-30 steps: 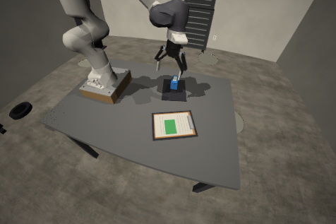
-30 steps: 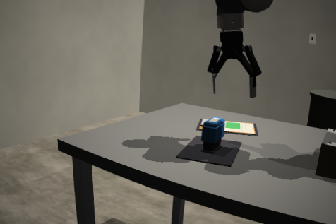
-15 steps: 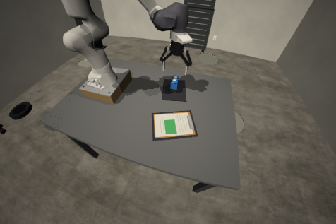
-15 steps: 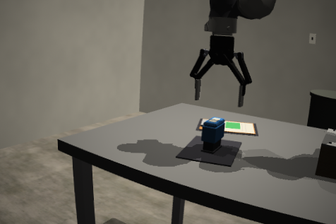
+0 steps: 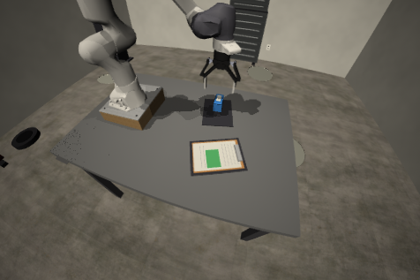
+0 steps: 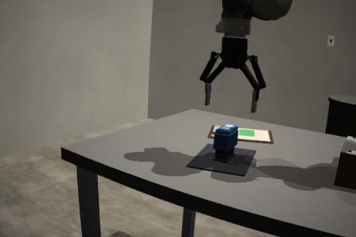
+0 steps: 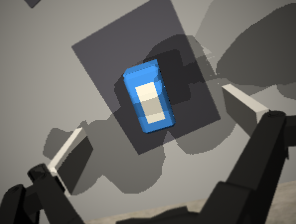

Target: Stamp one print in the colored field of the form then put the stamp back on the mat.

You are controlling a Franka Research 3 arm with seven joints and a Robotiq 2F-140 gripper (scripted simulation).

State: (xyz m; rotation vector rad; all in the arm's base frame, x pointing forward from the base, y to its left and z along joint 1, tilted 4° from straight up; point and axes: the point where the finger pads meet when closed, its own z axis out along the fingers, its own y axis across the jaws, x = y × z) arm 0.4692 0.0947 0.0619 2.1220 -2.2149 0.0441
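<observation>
Right now my hand is 12 cm above the blue stamp. From my hand the other things lie so: form: 30 cm to the right, 16 cm below, 5 cm ahead; dark mat: 17 cm below.
</observation>
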